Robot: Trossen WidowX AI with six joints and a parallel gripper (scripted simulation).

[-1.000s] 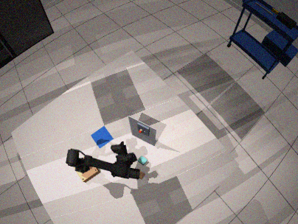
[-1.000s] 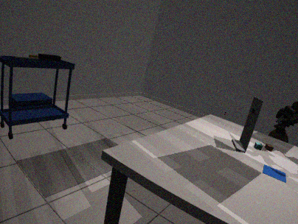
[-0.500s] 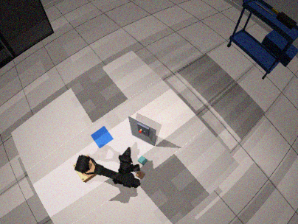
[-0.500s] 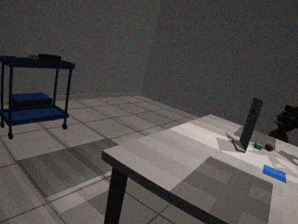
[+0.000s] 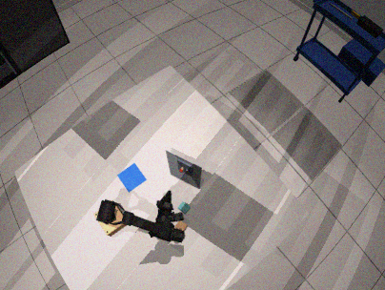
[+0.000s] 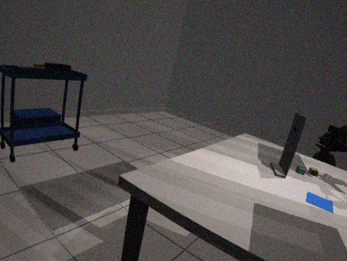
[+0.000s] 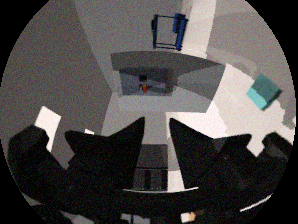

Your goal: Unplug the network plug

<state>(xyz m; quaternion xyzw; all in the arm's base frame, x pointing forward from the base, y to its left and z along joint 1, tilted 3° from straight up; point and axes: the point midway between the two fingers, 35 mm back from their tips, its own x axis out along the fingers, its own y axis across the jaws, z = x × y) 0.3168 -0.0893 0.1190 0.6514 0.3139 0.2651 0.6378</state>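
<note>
Now: the network plug 100 mm ahead of my gripper tip, 60 mm to the left of it and 30 mm above it. Also, from my gripper tip: teal block: 190 mm below, 60 mm to the right, 30 mm ahead; orange-brown block: 190 mm below, 130 mm to the right, 30 mm behind; upright dark panel: 120 mm ahead, 70 mm to the left, 60 mm below.
</note>
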